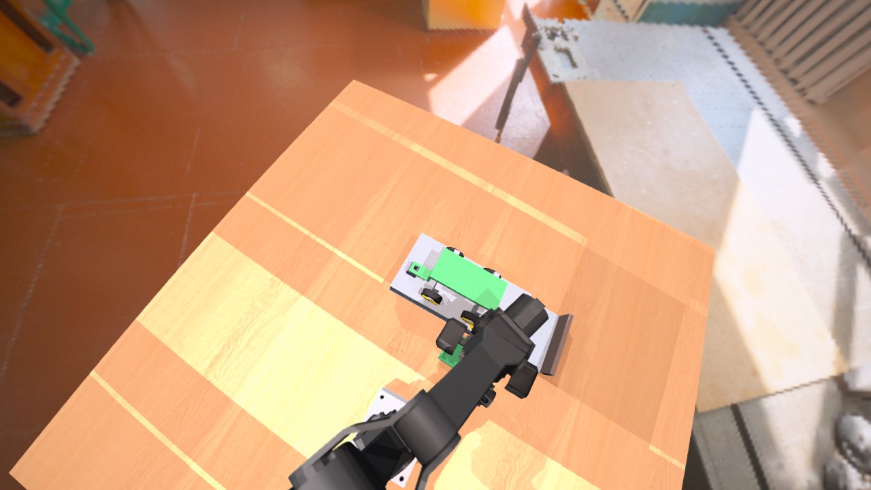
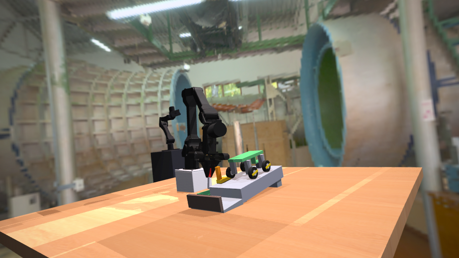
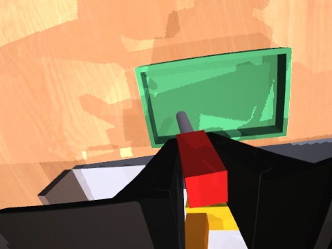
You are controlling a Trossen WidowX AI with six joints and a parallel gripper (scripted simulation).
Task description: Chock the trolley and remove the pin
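The green tray is 90 mm below my gripper tip and 20 mm to the left of it. Round my gripper tip: yellow chock (70 mm ahead); then stop pin (right at my gripper tip); then grey ramp (140 mm ahead, 80 mm to the left, 30 mm below).
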